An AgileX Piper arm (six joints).
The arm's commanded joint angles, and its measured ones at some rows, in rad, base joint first. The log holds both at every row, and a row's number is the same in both.
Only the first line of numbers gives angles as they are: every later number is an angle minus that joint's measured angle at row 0.
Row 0, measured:
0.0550, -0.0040, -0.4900, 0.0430, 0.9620, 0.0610
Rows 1 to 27, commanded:
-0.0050, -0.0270, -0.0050, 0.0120, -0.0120, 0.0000
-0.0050, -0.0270, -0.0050, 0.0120, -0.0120, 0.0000
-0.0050, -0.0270, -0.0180, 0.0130, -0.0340, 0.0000
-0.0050, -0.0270, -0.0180, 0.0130, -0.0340, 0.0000
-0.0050, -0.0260, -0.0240, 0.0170, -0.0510, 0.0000
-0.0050, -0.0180, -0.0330, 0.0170, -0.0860, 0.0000
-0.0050, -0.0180, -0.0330, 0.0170, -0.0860, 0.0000
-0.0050, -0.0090, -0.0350, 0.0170, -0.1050, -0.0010
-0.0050, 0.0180, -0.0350, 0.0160, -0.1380, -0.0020
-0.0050, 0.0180, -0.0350, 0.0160, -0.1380, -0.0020
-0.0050, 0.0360, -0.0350, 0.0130, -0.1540, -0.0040
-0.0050, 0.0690, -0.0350, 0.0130, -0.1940, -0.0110
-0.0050, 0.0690, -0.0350, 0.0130, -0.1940, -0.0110
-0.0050, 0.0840, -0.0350, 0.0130, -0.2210, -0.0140
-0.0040, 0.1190, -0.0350, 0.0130, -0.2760, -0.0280
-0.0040, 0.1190, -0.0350, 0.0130, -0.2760, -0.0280
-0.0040, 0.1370, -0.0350, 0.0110, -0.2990, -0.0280
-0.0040, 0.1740, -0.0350, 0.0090, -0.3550, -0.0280
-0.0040, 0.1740, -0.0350, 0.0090, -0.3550, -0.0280
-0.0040, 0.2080, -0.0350, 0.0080, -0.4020, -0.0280
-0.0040, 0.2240, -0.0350, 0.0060, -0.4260, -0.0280
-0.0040, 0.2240, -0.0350, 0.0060, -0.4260, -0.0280
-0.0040, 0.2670, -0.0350, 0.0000, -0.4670, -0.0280
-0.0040, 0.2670, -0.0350, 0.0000, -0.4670, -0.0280
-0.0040, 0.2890, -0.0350, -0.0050, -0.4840, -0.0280
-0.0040, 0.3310, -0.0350, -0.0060, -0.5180, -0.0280
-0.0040, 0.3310, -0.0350, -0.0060, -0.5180, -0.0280
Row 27, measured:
0.0000, 0.2800, -0.0300, 0.0070, -0.4540, -0.0200
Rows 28 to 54, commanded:
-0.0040, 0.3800, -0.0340, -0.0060, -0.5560, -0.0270
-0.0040, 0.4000, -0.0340, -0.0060, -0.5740, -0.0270
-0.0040, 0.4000, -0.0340, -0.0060, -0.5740, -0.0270
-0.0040, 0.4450, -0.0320, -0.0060, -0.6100, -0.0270
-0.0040, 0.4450, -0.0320, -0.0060, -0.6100, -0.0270
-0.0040, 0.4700, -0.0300, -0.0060, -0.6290, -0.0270
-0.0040, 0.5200, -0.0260, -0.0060, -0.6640, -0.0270
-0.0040, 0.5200, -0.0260, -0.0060, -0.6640, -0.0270
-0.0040, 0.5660, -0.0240, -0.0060, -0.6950, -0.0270
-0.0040, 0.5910, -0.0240, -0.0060, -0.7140, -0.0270
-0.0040, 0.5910, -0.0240, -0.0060, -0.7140, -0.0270
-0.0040, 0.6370, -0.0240, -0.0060, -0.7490, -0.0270
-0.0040, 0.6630, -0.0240, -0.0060, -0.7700, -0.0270
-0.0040, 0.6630, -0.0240, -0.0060, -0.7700, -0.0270
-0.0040, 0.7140, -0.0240, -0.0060, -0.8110, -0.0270
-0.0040, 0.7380, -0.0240, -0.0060, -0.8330, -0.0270
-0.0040, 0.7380, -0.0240, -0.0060, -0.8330, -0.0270
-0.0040, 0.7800, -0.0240, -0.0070, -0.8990, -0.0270
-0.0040, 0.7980, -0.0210, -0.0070, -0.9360, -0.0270
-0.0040, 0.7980, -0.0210, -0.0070, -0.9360, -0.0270
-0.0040, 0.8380, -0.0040, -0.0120, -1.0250, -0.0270
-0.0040, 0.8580, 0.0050, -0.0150, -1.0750, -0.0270
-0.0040, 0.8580, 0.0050, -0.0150, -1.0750, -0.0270
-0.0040, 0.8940, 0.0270, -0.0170, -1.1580, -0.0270
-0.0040, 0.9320, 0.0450, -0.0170, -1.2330, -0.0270
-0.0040, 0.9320, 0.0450, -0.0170, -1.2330, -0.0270
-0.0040, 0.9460, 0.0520, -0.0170, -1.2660, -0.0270
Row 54, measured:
0.0000, 0.9100, 0.0310, -0.0100, -1.1530, -0.0200
